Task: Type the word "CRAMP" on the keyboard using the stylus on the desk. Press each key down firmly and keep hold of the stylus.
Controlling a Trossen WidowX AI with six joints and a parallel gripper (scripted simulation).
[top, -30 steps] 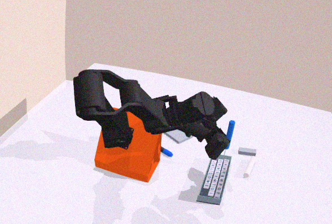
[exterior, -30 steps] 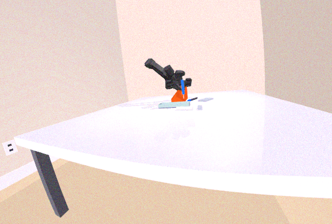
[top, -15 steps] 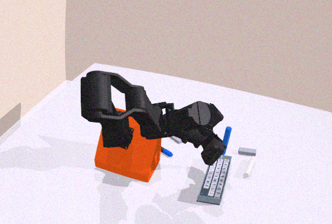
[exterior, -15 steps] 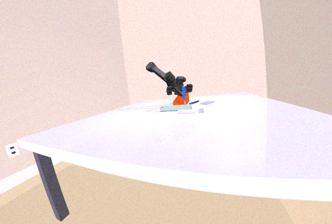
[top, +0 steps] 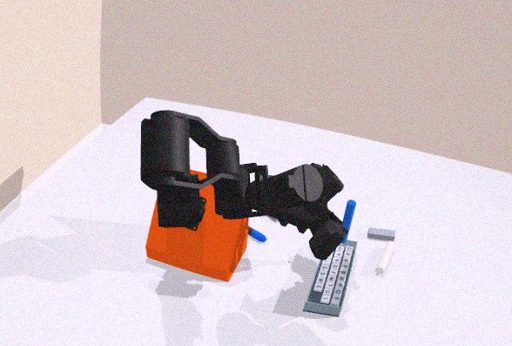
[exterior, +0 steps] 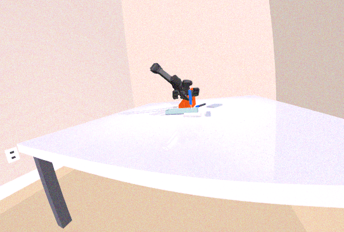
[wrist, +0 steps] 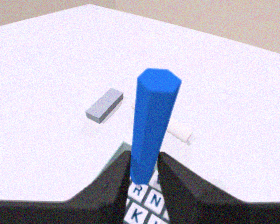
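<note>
Right now my gripper tip is 20 mm above the blue stylus. Round my gripper tip: grey block 80 mm ahead, 110 mm to the left, 70 mm below; then blue pen 200 mm behind, 20 mm to the left, 70 mm below; then white stick 100 mm ahead, 30 mm to the left, 70 mm below.
</note>
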